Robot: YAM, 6 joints.
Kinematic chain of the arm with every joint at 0, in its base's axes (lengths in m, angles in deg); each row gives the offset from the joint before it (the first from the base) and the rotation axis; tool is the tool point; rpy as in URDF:
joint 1: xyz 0 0 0.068 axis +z
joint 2: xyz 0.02 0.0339 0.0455 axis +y
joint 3: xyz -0.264 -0.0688 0 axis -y
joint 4: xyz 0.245 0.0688 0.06 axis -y
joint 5: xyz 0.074 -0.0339 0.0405 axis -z
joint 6: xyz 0.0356 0 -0.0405 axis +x
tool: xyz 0 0 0 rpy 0 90 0
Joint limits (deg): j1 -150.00..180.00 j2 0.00..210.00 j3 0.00..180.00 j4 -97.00..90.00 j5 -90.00..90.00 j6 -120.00..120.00
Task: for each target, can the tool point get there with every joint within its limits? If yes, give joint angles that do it. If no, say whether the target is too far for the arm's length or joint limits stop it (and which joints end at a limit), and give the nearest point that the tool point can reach.
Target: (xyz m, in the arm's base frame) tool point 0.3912 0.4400 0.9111
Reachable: no: too far | nearest point 0.2547 0.2865 0.6231 | short by 0.354 m
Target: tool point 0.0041 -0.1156 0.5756
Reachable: yes | joints 101.51 41.66 125.71 -63.42 -32.28 -48.61
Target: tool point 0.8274 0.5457 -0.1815
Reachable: no: too far | nearest point 0.5166 0.3407 -0.0684 | short by 0.389 m
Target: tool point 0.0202 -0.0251 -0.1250
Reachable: yes | joints 42.56 194.18 22.95 50.91 64.46 15.28
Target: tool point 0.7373 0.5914 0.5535
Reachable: no: too far | nearest point 0.4565 0.3661 0.3823 | short by 0.399 m
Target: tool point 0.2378 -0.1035 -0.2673
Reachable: yes | joints -28.96 186.61 81.30 5.34 -43.66 46.05
